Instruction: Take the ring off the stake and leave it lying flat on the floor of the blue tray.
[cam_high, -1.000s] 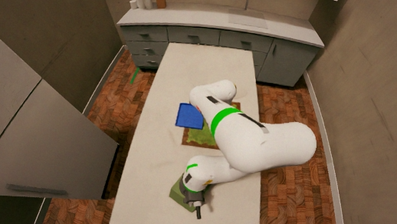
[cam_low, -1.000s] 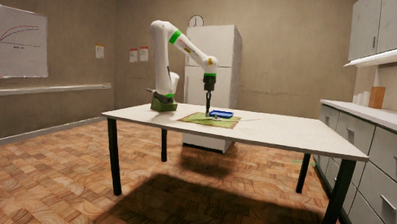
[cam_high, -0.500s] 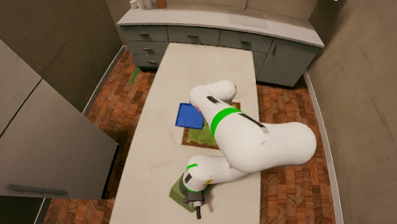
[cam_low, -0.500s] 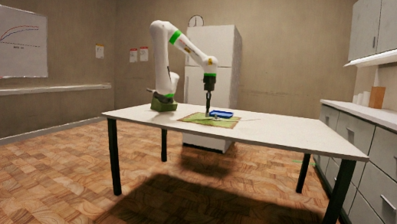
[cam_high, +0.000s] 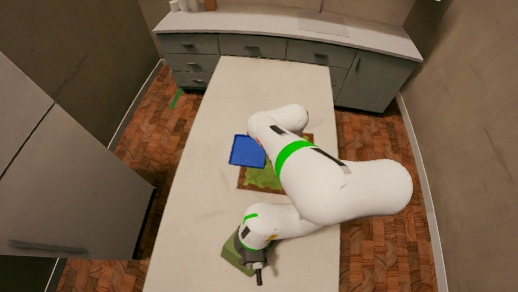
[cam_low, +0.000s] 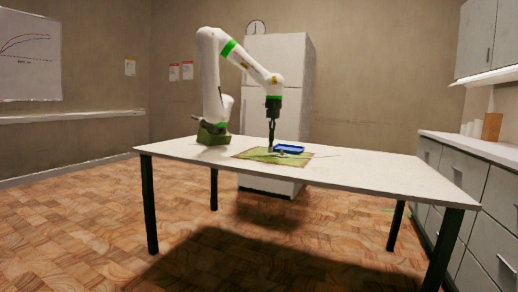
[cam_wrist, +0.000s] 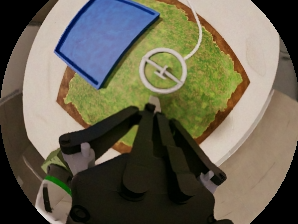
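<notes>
The green mat is 30 mm ahead of my hand, 20 mm to the left of it and 60 mm below it. Round my hand: blue tray 100 mm ahead, 180 mm to the left, 40 mm below; grey stake 60 mm ahead, 10 mm to the left, 30 mm below.
</notes>
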